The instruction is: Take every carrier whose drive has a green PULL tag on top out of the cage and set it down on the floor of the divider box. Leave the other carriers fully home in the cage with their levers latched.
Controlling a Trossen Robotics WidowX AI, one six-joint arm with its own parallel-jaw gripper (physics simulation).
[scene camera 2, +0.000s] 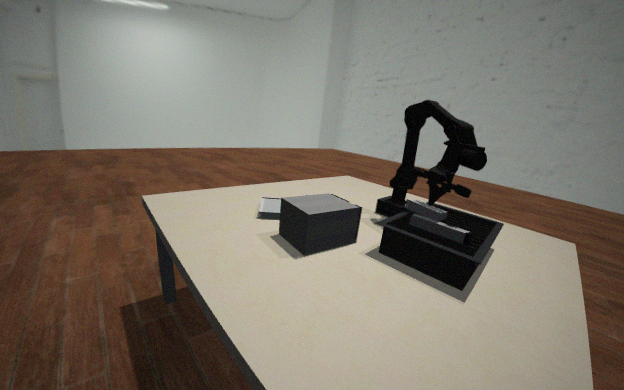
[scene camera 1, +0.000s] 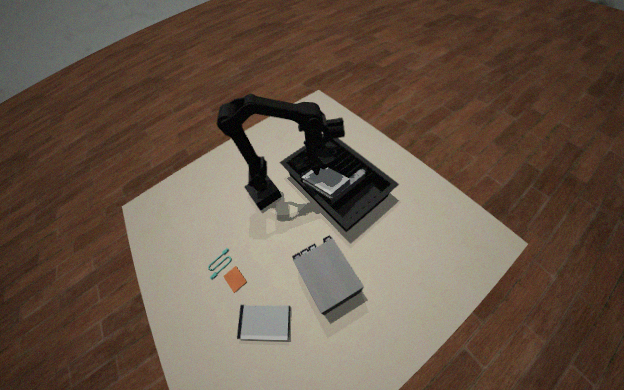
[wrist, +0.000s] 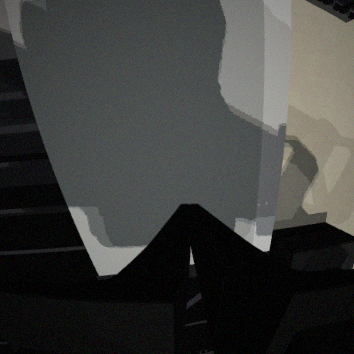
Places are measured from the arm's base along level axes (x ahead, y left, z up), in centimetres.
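Where they show: gripper, between the fingertips: (scene camera 2: 429, 205) (scene camera 1: 316, 174) (wrist: 188, 211); arm's base, origin of its link: (scene camera 2: 397, 201) (scene camera 1: 260, 185).
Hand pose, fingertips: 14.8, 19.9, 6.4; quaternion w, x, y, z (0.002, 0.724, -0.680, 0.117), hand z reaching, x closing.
Note:
Things, the pixels of their centre, and the offset from my fingertips, as dx, dy, dz.
- grey cage, middle of its body: (scene camera 2: 319, 223) (scene camera 1: 327, 275) +31.7, -18.7, -7.5
- black divider box, middle of its body: (wrist: 76, 152) (scene camera 2: 442, 241) (scene camera 1: 336, 181) +1.9, +7.7, -9.3
- light-grey carrier, middle of its body: (wrist: 172, 187) (scene camera 2: 429, 209) (scene camera 1: 319, 177) +0.9, +0.6, -1.3
- flat grey block with a dark edge, middle of its body: (scene camera 1: 264, 321) (scene camera 2: 274, 207) +31.2, -44.8, -11.1
- orange card, middle of its body: (scene camera 1: 235, 279) +11.9, -47.5, -12.2
- teal cable, middle of its body: (scene camera 1: 219, 263) +2.8, -50.2, -12.0
The grey cage (scene camera 1: 330, 275) (scene camera 2: 320, 225) stands on the table; levers show at one end in scene camera 1, but its slots and any tags inside are hidden. The black divider box (scene camera 1: 367, 212) (scene camera 2: 425, 260) stands near the arm. A light-grey carrier (scene camera 1: 327, 184) (scene camera 2: 425, 209) (wrist: 150, 125) lies tilted at the box's arm-side part, high over the dividers; no green tag shows on it. Another carrier (scene camera 1: 357, 175) (scene camera 2: 440, 229) is lower in the box beside it. My gripper (scene camera 1: 316, 172) (scene camera 2: 432, 201) (wrist: 188, 211) is shut and empty, fingertips at the tilted carrier's end; contact is unclear.
A flat grey block with a dark edge (scene camera 1: 265, 323) (scene camera 2: 270, 206) lies on the table beyond the cage. An orange card (scene camera 1: 235, 279) and a teal cable (scene camera 1: 220, 263) lie near it. The box's raised rim surrounds the carriers, and the arm's base stands close to the box.

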